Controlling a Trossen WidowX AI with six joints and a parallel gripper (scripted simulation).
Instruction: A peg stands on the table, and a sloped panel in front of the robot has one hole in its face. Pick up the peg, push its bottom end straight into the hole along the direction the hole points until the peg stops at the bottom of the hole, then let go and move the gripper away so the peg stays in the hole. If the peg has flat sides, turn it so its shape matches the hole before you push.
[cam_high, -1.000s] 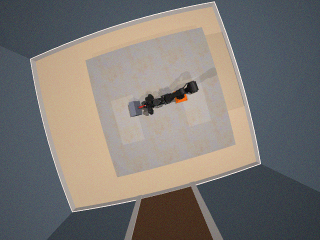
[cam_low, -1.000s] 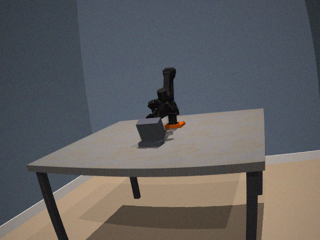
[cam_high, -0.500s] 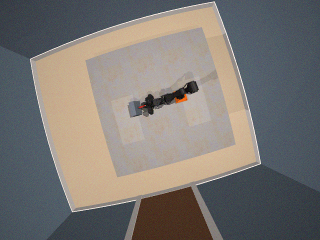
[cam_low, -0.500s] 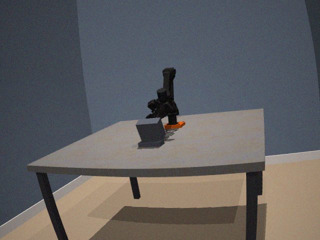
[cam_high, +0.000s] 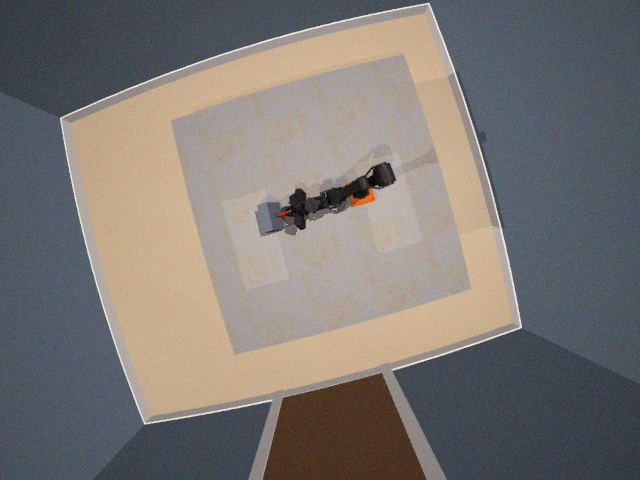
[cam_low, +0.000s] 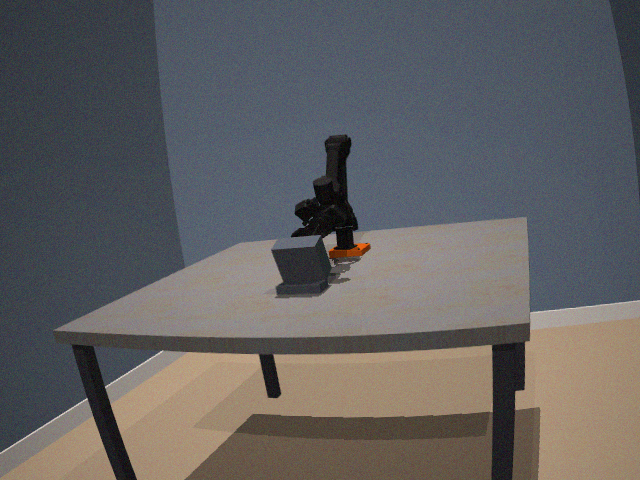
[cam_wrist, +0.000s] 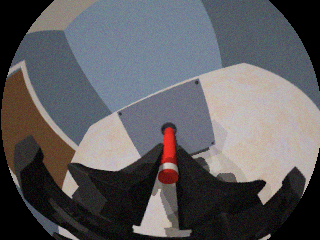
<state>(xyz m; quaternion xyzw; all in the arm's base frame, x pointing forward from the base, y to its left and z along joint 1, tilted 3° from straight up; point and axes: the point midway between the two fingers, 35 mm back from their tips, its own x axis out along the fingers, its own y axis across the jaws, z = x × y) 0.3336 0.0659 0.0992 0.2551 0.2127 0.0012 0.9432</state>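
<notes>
The grey sloped panel is 70 mm ahead of my gripper tip, 10 mm to the left of it and 30 mm below it. The rest, counted from my gripper tip: panel foot: 90 mm ahead, 10 mm to the left, 100 mm below; then red peg: 10 mm behind, 10 mm above.
</notes>
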